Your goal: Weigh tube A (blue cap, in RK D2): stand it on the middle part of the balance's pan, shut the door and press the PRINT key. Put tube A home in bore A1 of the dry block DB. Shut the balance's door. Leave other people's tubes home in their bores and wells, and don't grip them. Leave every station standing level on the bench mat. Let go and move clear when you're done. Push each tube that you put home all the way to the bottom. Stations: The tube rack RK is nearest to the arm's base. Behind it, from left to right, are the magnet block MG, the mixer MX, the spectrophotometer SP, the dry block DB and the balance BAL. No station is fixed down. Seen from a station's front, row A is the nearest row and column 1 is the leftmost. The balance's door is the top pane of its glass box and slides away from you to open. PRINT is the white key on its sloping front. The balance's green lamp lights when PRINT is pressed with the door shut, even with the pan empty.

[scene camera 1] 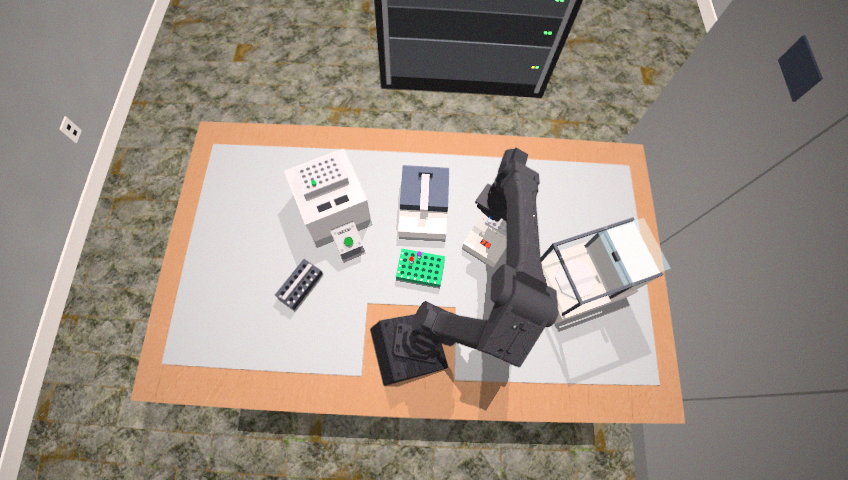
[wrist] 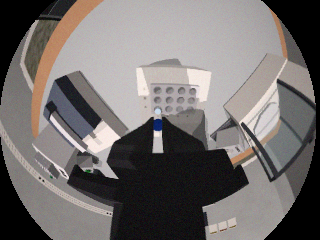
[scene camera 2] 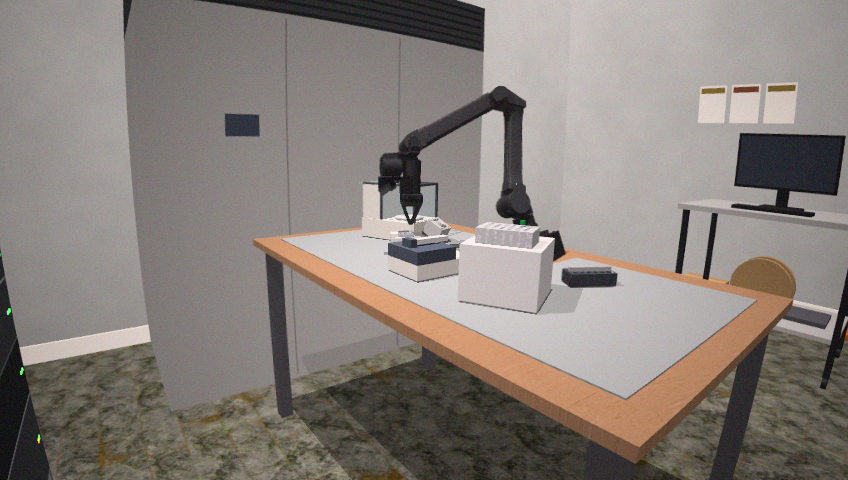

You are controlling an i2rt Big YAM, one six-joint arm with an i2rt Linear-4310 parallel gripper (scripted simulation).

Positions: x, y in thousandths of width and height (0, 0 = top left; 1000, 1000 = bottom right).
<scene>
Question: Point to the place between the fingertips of my gripper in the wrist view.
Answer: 492, 502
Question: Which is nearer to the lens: the mixer MX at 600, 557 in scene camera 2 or the magnet block MG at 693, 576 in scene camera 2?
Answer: The mixer MX.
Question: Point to a balance BAL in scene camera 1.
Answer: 699, 570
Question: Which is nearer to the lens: the balance BAL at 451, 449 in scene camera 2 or the magnet block MG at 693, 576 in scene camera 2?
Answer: The magnet block MG.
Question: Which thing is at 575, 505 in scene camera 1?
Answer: A dry block DB.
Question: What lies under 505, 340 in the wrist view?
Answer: A dry block DB.
</scene>
